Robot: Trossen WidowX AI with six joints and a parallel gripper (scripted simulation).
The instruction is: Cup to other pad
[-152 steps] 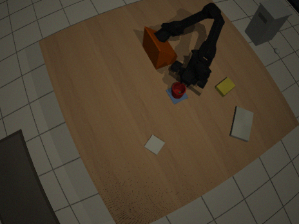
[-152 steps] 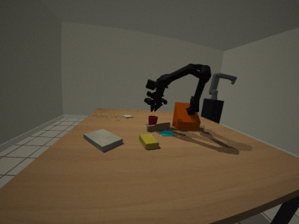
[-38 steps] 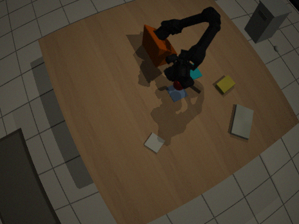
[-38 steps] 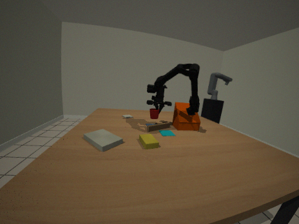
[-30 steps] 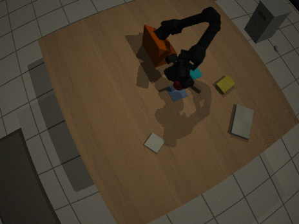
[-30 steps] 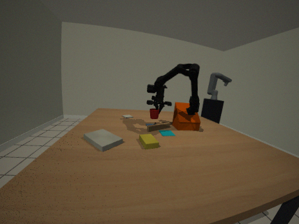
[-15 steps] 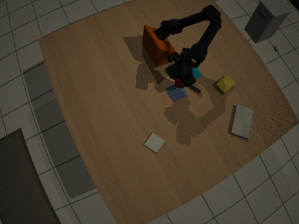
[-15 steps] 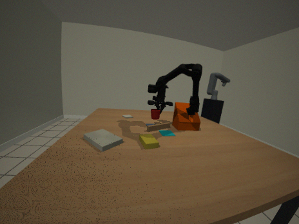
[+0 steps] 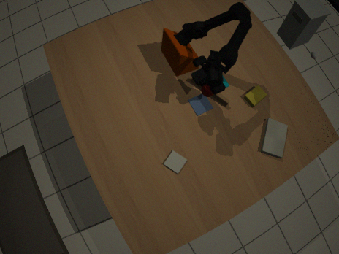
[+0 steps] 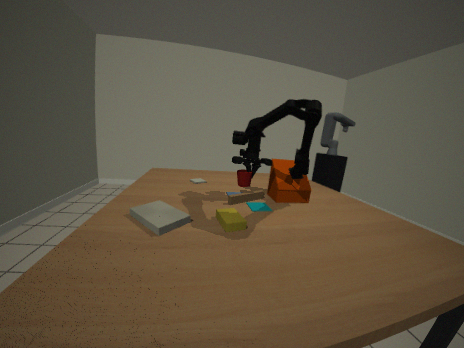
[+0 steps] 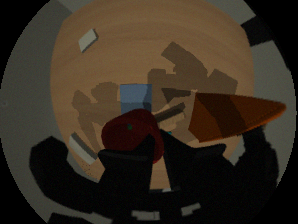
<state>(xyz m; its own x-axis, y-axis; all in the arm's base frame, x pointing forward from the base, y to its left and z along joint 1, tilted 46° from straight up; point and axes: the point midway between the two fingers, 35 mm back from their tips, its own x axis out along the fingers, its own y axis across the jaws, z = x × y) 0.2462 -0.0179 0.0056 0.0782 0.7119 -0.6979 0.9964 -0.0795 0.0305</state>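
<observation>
Right now my gripper tip is 11 cm to the right of the cyan pad, 11 cm above it and 1 cm past it. The rest, counted from my gripper tip: blue pad: 11 cm below, 5 cm ahead, 4 cm to the right; low brown bar: 9 cm below, 4 cm to the left, 2 cm ahead; red cup: 3 cm ahead.
</observation>
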